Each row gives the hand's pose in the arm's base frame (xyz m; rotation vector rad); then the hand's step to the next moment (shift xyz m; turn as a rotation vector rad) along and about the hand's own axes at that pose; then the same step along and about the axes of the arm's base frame.
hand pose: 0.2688 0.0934 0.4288 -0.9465 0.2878 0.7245
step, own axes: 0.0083 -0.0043 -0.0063 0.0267 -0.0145 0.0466
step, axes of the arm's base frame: 0.0095 -0.0031 -0.0052 0.0256 0.0444 0.0218
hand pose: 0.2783 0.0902 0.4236 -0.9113 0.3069 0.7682
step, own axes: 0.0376 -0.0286 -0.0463 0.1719 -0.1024 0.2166
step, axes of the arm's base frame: 0.0500 -0.0303 -0.0309 0.1772 0.2153 0.0960
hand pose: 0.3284 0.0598 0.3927 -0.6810 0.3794 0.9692
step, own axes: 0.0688 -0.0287 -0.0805 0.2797 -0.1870 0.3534
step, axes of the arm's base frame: 0.0606 -0.0228 -0.0886 0.3057 0.3431 0.1642
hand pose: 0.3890 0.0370 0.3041 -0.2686 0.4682 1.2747
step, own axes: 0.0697 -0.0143 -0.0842 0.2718 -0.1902 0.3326
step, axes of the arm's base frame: 0.0130 0.0179 -0.1080 0.3031 0.3262 0.1495
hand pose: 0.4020 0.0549 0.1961 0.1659 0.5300 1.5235
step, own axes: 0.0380 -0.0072 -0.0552 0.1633 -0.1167 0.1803
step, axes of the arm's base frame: -0.0186 0.0244 -0.0600 0.1760 0.1915 0.0717
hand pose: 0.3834 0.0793 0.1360 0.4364 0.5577 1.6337
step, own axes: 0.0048 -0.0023 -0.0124 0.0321 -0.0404 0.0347
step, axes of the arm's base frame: -0.0060 0.0036 -0.0115 0.0482 0.0391 0.0032
